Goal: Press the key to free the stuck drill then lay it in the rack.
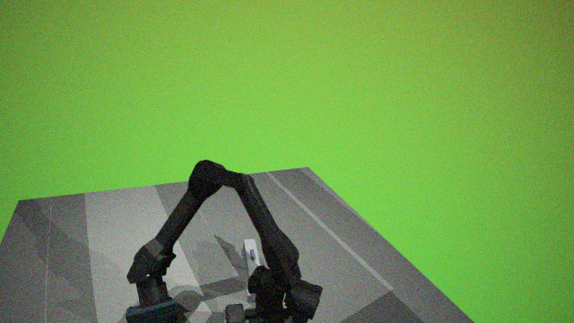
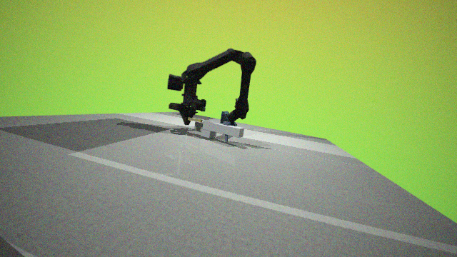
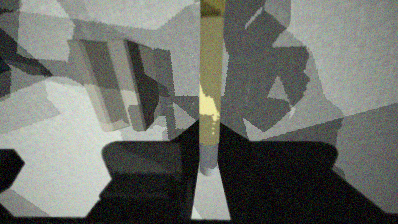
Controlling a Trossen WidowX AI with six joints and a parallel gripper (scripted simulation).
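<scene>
Right now my gripper tip is 10 mm short of the yellow drill, 40 mm to the right of it and 40 mm below it. From my gripper tip the other things lie so: grey slotted rack (60 mm behind, 60 mm to the left); then grey block (60 mm ahead, 190 mm to the left, 20 mm above); then blue key (70 mm ahead, 220 mm to the left, 30 mm above).
</scene>
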